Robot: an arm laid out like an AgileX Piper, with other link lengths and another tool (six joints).
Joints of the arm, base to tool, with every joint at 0 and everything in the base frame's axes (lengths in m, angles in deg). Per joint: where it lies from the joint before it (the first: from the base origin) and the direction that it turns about. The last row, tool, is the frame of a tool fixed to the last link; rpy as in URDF.
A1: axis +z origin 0 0 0.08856
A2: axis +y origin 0 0 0
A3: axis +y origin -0.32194 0 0.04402
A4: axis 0.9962 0 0.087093 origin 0.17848 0 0.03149
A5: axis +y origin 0 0 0
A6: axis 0.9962 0 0.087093 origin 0.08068 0 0.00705
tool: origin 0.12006 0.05 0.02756 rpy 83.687 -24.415 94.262
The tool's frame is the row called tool.
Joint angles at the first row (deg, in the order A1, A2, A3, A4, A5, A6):
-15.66 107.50 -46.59 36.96 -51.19 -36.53
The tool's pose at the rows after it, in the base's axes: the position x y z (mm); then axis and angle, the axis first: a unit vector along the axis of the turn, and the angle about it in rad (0 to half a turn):
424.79 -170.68 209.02 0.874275 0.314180 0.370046 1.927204
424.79 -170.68 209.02 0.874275 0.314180 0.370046 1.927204
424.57 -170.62 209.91 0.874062 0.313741 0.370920 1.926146
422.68 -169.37 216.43 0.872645 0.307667 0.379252 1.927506
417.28 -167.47 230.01 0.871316 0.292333 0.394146 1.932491
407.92 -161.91 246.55 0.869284 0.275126 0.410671 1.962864
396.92 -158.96 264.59 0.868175 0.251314 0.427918 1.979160
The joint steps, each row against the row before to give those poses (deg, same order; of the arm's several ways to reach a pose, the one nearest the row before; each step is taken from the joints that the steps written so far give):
-0.23 0.12 -0.10 -0.37 -0.01 0.00
0.00 0.00 0.00 0.00 0.00 0.00
0.00 -0.11 0.00 0.00 0.01 0.00
0.00 -0.98 0.00 0.00 0.49 0.41
0.00 -2.23 0.00 0.58 1.29 0.54
0.00 -3.70 0.00 1.19 3.64 0.21
0.00 -3.56 0.00 1.91 2.49 0.00

